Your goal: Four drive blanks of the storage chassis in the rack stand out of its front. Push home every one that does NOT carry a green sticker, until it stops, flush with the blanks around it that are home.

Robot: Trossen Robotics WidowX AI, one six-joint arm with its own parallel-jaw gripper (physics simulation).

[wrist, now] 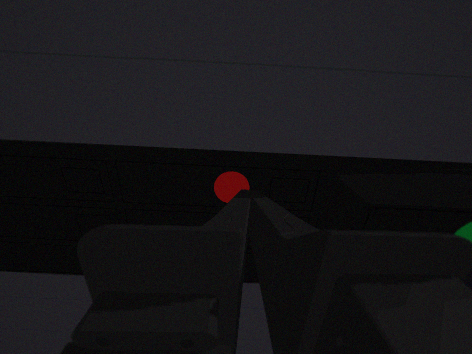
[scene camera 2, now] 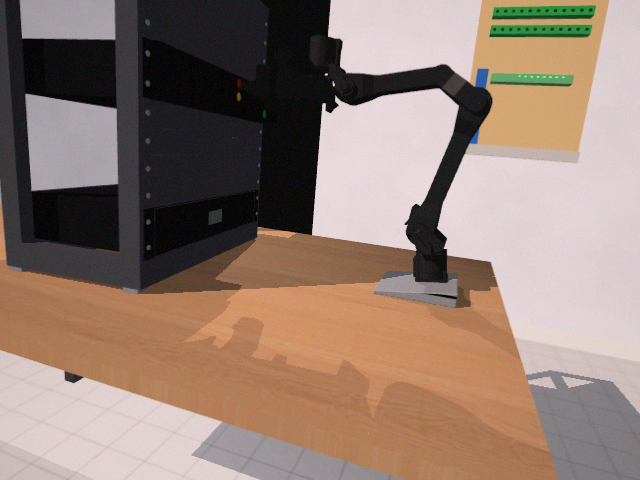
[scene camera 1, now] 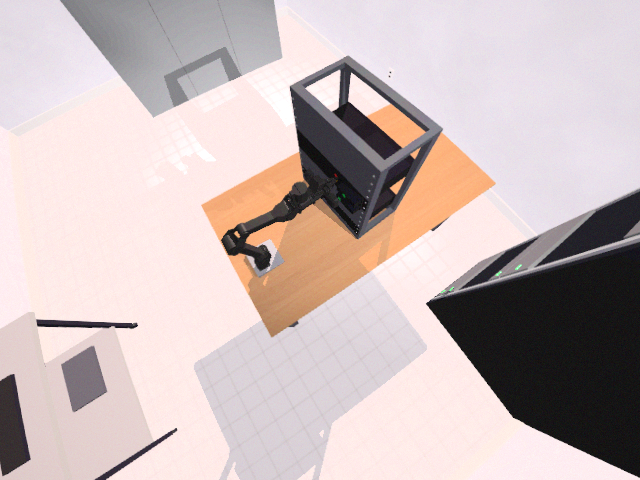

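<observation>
The dark storage chassis sits in the rack. My gripper is shut and empty, its tips at the chassis front, just below and right of the red sticker's middle in the wrist view. The red sticker is on an upper-row blank that shows no clear step from its neighbours. The yellow sticker is below it; my fingers hide that area in the wrist view. A green sticker is on a blank standing out at right. Two green stickers show in scene camera 1; the lower one shows in scene camera 2.
Grey panels lie above and below the chassis. The rack and the arm's base plate stand on the wooden table. A large black cabinet is at the right in scene camera 1.
</observation>
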